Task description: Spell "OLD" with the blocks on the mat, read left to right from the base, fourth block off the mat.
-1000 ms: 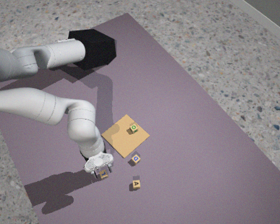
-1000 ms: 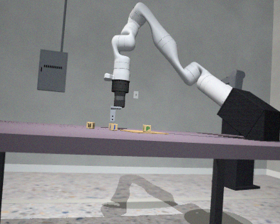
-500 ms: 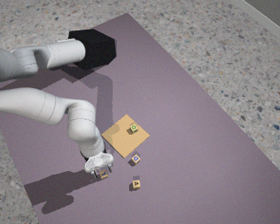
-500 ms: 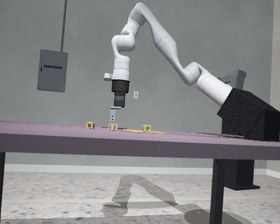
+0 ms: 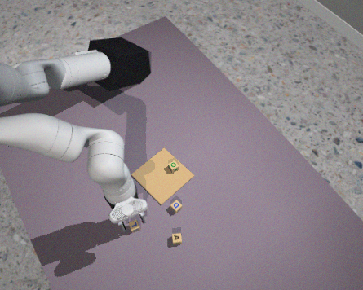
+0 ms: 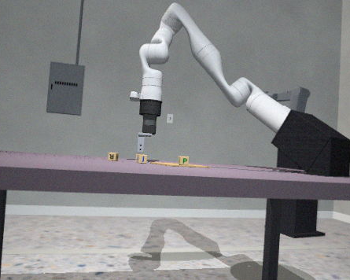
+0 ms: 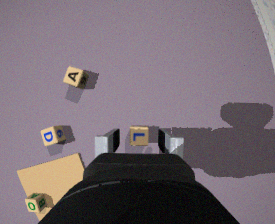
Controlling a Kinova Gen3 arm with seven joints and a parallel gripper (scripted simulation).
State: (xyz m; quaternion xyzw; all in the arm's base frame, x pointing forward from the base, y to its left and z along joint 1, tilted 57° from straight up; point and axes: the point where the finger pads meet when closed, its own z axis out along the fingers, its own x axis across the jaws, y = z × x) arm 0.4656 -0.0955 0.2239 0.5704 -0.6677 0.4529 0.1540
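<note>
Right now my hand is 4 cm above the L block. The rest, counted from my hand: O block (7 cm behind, 21 cm to the left, 3 cm below); then D block (4 cm ahead, 13 cm to the left, 4 cm below); then tan mat (7 cm behind, 17 cm to the left, 5 cm below).
</note>
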